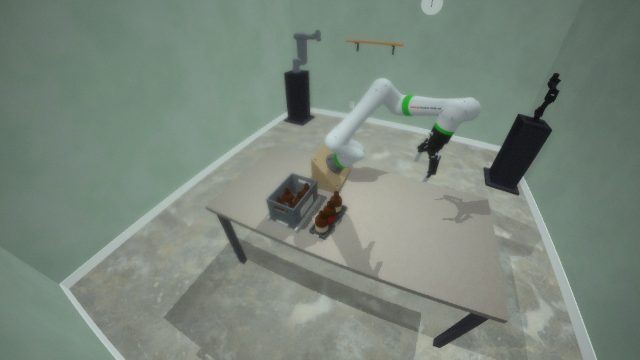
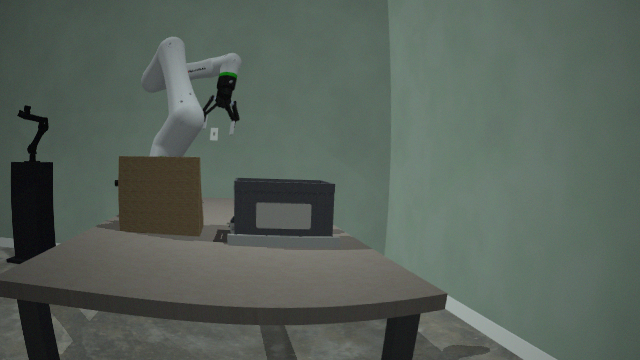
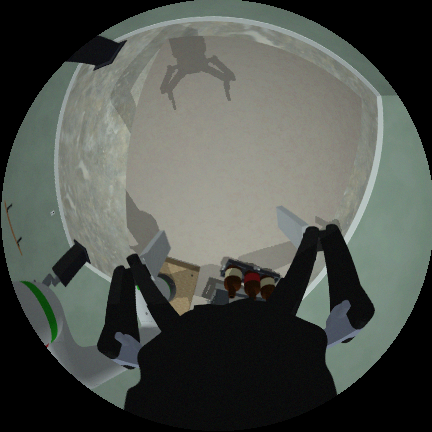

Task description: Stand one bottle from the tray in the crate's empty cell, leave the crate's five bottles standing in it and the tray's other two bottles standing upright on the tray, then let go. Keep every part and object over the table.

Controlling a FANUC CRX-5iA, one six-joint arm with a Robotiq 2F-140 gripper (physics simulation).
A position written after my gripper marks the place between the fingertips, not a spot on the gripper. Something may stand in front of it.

In view: my gripper (image 3: 220,228) and a crate rail (image 2: 242,240).
